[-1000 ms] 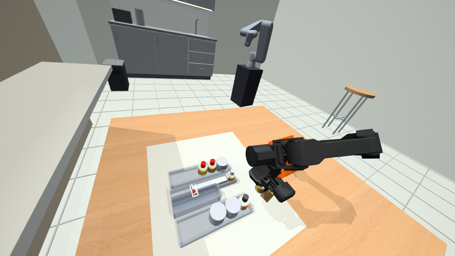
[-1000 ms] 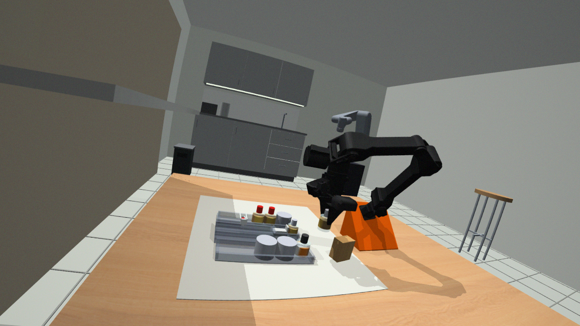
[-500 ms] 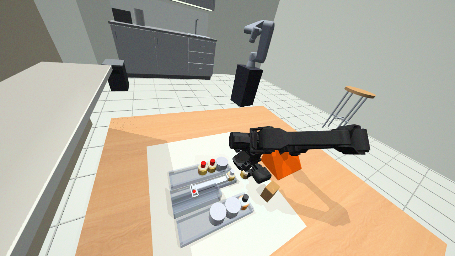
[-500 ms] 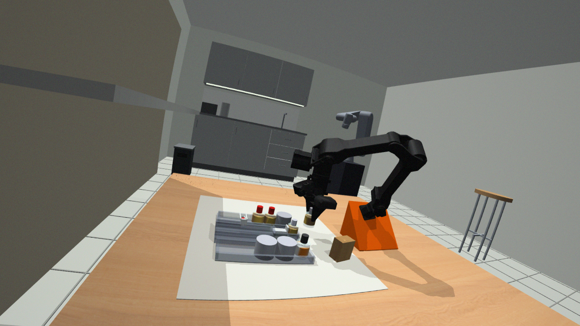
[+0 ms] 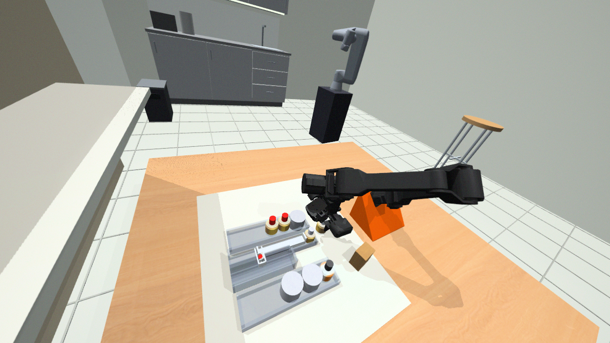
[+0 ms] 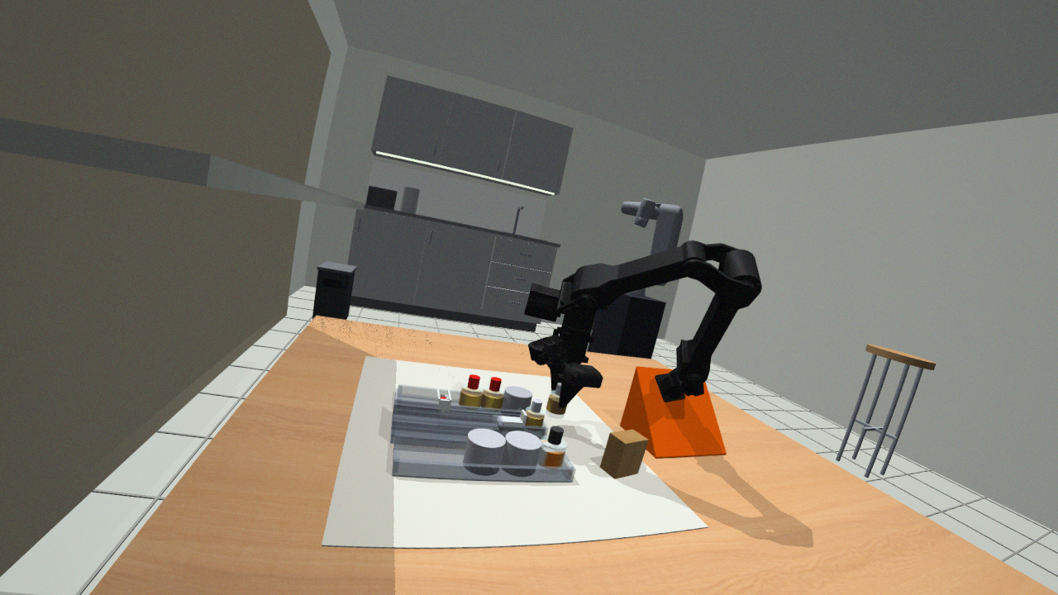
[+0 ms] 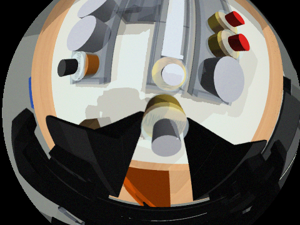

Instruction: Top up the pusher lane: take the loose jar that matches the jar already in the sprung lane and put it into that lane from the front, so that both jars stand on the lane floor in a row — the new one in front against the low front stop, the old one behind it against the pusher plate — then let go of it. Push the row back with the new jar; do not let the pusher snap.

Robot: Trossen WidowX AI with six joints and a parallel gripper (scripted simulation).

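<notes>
Right now the sprung lane is 19 cm ahead of my gripper tip, 1 cm to the right of it and 5 cm below it. From my gripper tip the other things lie so: brown box: 7 cm behind, 14 cm to the left, 3 cm below; then red mark: 23 cm ahead.
</notes>
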